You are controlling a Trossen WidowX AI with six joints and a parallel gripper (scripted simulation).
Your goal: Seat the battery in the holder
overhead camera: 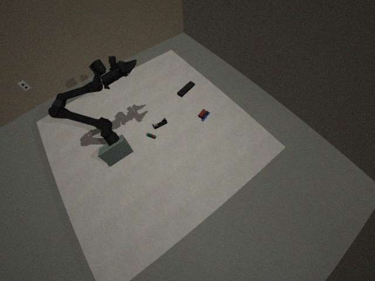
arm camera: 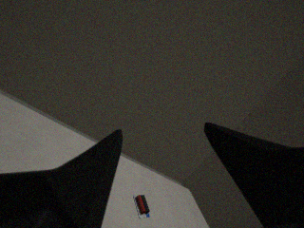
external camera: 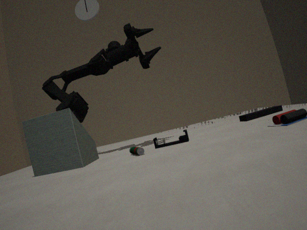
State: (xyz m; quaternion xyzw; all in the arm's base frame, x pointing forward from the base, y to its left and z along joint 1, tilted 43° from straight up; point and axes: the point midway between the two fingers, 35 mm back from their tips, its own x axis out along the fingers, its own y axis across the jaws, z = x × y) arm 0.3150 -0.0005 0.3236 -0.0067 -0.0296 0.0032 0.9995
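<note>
My gripper tip is now 38 cm above the battery, 24 cm to the left of it and 11 cm past it. Round my gripper tip: black bar 37 cm below, 30 cm ahead.
</note>
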